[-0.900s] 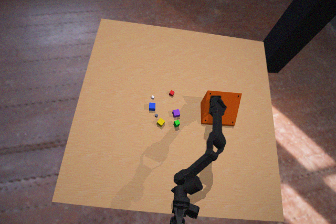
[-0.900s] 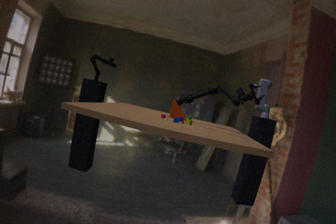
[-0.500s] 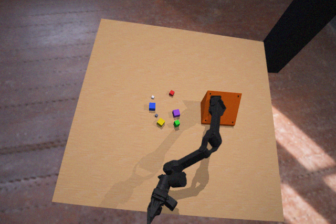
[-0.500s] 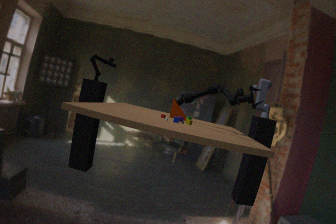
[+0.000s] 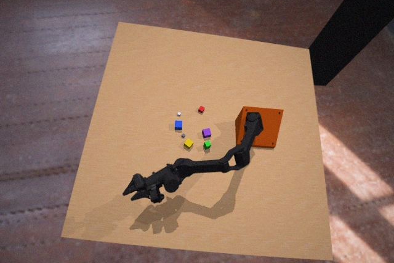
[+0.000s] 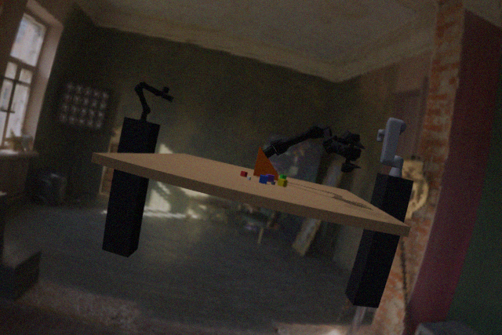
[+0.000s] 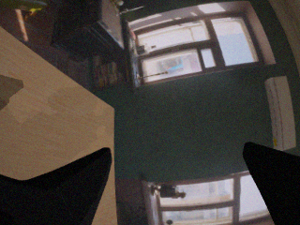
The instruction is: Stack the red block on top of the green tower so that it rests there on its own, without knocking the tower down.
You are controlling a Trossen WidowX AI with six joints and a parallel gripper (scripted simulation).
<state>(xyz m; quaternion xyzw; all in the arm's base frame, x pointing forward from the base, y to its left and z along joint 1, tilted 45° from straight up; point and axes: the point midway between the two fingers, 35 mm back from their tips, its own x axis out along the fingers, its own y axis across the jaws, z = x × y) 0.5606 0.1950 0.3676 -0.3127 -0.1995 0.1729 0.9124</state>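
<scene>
The red block is 520 mm to the right of my gripper tip, 340 mm behind it and 210 mm below it. From my gripper tip the other things lie so: tiny grey cube: 360 mm to the right, 240 mm behind, 220 mm below; then yellow block: 310 mm to the right, 270 mm behind, 210 mm below; then blue block: 410 mm to the right, 220 mm behind, 200 mm below.
</scene>
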